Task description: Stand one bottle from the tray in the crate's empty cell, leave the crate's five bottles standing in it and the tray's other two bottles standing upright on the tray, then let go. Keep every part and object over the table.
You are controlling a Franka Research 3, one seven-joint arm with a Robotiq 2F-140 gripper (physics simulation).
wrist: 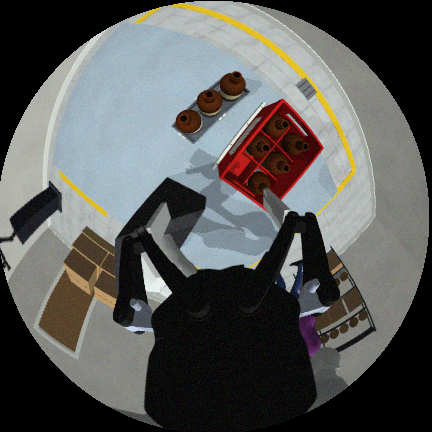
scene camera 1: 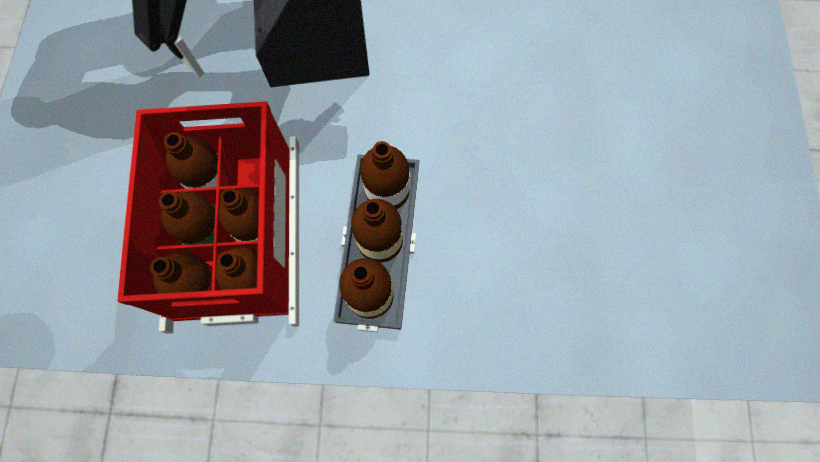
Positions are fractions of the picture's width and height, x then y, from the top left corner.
In view: my gripper (wrist: 0.50, 0.47) and a brown bottle (scene camera 1: 0.47, 0.37).
